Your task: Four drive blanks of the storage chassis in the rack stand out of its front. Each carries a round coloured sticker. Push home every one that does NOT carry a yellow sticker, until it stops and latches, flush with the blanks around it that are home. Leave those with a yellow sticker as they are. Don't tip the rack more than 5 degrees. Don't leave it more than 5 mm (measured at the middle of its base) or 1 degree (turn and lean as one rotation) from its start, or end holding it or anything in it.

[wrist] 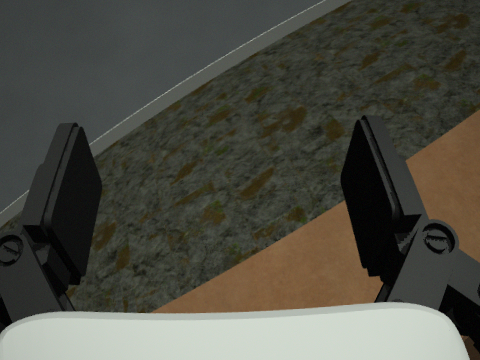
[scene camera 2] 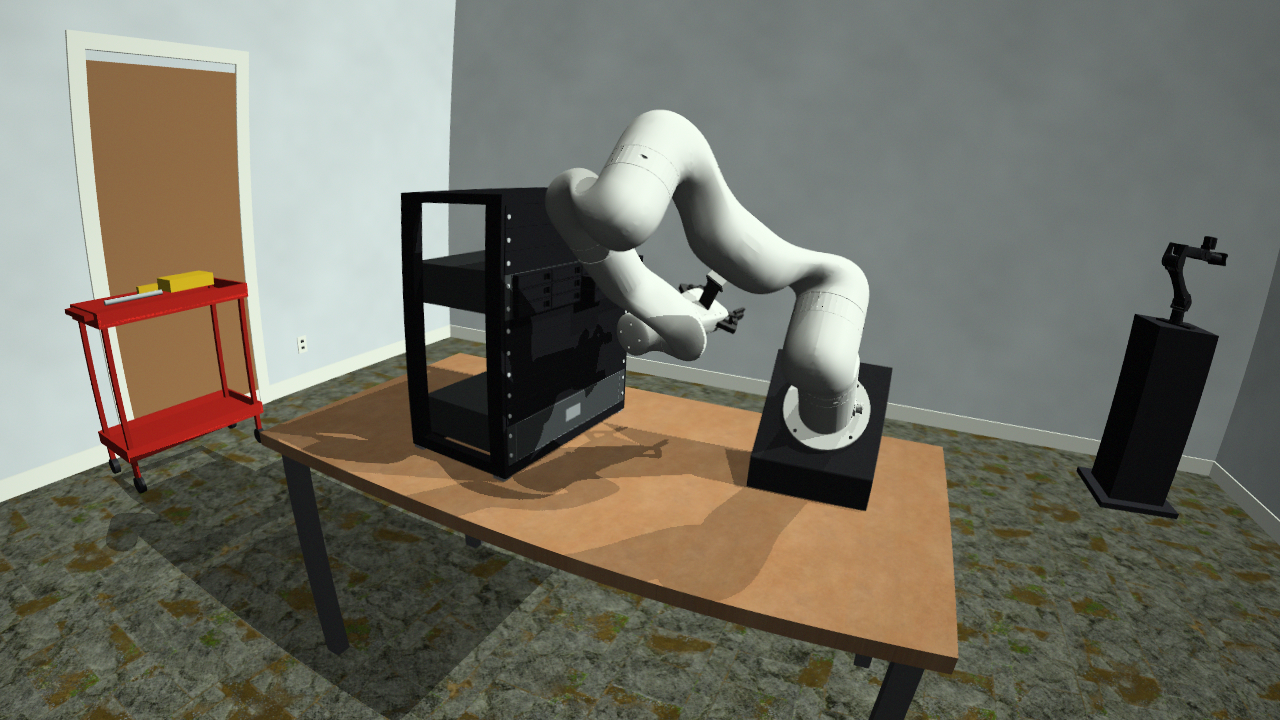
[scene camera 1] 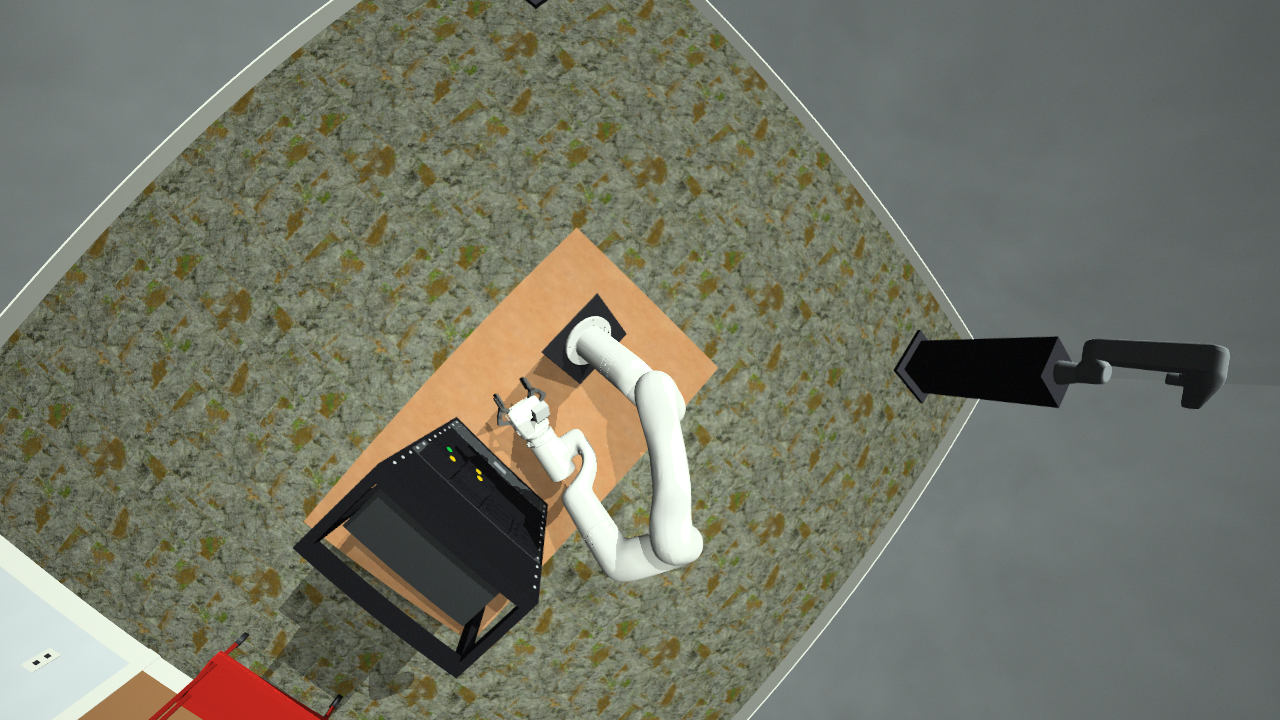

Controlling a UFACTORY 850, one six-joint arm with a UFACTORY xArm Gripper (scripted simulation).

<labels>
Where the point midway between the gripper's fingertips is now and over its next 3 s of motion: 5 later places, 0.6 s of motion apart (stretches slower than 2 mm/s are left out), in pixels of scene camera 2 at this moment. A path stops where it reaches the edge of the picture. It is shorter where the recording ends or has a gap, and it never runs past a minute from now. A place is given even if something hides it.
The gripper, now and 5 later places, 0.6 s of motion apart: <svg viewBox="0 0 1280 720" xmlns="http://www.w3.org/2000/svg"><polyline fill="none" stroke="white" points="727,300 727,297 730,282 729,265 725,259 717,268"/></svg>
</labels>
